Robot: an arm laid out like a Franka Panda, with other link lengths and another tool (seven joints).
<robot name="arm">
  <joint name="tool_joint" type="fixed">
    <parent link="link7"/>
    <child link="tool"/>
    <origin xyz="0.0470 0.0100 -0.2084" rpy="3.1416 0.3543 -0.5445"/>
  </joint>
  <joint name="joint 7" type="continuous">
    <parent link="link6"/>
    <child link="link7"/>
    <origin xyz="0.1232 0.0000 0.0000"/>
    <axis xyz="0 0 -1"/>
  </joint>
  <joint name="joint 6" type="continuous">
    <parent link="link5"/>
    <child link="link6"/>
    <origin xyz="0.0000 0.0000 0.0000"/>
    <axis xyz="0 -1 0"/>
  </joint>
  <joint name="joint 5" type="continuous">
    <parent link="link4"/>
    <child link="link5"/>
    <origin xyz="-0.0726 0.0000 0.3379"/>
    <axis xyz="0 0 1"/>
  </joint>
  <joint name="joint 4" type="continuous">
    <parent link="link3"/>
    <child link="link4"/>
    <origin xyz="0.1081 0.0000 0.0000"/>
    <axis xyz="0 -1 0"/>
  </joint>
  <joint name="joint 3" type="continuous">
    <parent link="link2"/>
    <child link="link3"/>
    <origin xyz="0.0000 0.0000 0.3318"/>
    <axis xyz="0 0 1"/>
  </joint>
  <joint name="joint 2" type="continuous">
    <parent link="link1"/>
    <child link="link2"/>
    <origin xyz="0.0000 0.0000 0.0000"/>
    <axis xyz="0 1 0"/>
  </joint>
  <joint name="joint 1" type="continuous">
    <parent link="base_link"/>
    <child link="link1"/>
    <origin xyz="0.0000 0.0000 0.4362"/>
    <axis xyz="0 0 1"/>
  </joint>
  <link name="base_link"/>
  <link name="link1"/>
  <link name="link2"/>
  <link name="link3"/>
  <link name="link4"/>
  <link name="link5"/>
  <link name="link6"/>
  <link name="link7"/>
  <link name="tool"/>
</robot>
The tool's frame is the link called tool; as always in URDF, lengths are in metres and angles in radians. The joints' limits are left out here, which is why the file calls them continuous.
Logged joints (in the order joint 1, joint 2, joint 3, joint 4, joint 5, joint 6, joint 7), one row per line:
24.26, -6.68, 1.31, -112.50, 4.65, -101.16, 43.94
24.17, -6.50, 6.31, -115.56, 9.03, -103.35, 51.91
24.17, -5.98, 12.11, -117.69, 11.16, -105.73, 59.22
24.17, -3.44, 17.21, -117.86, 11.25, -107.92, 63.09
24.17, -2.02, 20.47, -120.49, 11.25, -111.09, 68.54
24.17, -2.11, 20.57, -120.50, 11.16, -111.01, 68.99
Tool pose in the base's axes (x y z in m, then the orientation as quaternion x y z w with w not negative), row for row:
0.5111, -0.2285, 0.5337, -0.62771, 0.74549, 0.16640, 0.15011
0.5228, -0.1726, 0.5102, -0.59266, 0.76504, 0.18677, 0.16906
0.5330, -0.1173, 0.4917, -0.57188, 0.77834, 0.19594, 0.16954
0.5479, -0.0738, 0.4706, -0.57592, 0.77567, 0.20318, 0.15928
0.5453, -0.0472, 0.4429, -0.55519, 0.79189, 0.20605, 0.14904
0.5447, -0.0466, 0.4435, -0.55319, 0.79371, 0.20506, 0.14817
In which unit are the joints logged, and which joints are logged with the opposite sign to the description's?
The joints are logged in degrees. Opposite sign: joint 1, joint 6.
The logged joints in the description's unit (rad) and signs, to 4 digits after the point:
-0.4234, -0.1166, 0.0229, -1.9635, 0.0812, 1.7656, 0.7669
-0.4218, -0.1134, 0.1101, -2.0169, 0.1576, 1.8038, 0.9060
-0.4218, -0.1044, 0.2114, -2.0541, 0.1948, 1.8453, 1.0336
-0.4218, -0.0600, 0.3004, -2.0570, 0.1963, 1.8836, 1.1011
-0.4218, -0.0353, 0.3573, -2.1029, 0.1963, 1.9389, 1.1962
-0.4218, -0.0368, 0.3590, -2.1031, 0.1948, 1.9375, 1.2041

